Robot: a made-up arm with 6 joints.
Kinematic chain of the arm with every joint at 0, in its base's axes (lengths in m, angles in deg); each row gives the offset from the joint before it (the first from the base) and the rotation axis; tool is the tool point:
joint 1: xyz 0 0 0.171 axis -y
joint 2: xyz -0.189 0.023 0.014 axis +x
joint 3: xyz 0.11 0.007 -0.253 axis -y
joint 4: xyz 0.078 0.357 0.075 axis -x
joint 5: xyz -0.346 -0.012 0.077 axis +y
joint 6: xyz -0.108 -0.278 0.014 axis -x
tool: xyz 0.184 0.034 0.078
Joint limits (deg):
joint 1: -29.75..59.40
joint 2: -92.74..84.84
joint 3: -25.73..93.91
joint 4: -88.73..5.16
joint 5: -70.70..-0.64
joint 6: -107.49..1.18
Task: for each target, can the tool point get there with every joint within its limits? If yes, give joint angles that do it. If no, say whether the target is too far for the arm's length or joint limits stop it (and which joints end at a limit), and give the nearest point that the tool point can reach.
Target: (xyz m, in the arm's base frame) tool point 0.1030 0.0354 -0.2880
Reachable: yes | joints 42.76 -2.47 25.13 -55.45 -12.01 -44.55
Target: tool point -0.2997 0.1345 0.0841
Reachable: yes | joints -6.66 50.17 -6.45 -25.40 -21.29 -86.51
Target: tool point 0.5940 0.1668 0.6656
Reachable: no: joint limits stop it (at a limit: joint 1, joint 3, joint 4, joint 6) | nearest point 0.4813 0.2526 0.1545 | short by 0.530 m
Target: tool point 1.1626 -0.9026 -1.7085
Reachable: no: too far | nearest point 0.3345 -0.2477 -0.3698 | short by 1.705 m
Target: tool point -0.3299 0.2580 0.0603
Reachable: yes | joints -15.26 36.74 0.67 -57.58 -10.50 -8.27
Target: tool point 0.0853 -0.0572 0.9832
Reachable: no: joint limits stop it (at a limit: joint 1, joint 3, joint 4, joint 5, joint 6) | nearest point -0.1223 0.0026 0.4720 | short by 0.555 m
